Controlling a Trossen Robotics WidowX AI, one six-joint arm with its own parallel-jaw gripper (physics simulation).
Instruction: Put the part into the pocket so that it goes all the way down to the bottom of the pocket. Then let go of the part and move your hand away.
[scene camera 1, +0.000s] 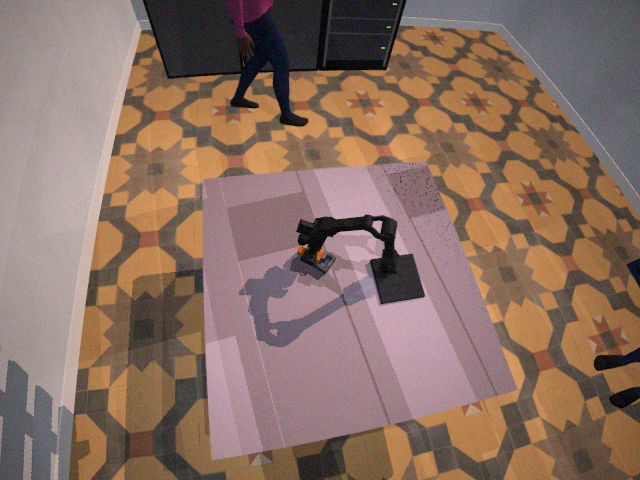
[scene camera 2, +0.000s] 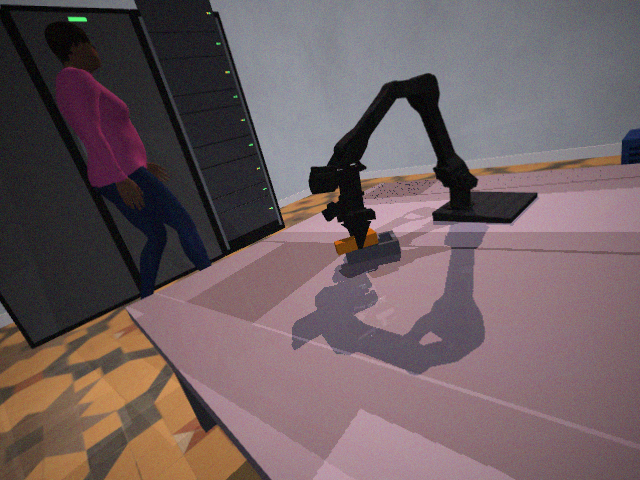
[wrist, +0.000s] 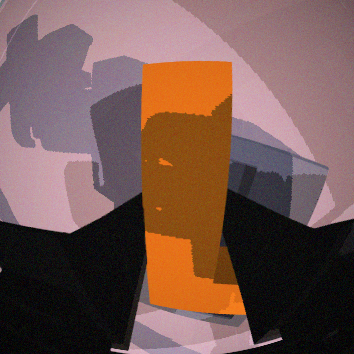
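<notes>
The orange part is a long block. My gripper is shut on it, one finger on each long side. The grey pocket block lies on the table under the part. The part is over the block's top and sticks out past its edge on the left in the second scene view. In the wrist view the part is turned relative to the block, and its underside and much of the pocket are hidden.
The arm's black base plate stands on the pink table, right of the block. A person in a pink top is beyond the table, by dark cabinets.
</notes>
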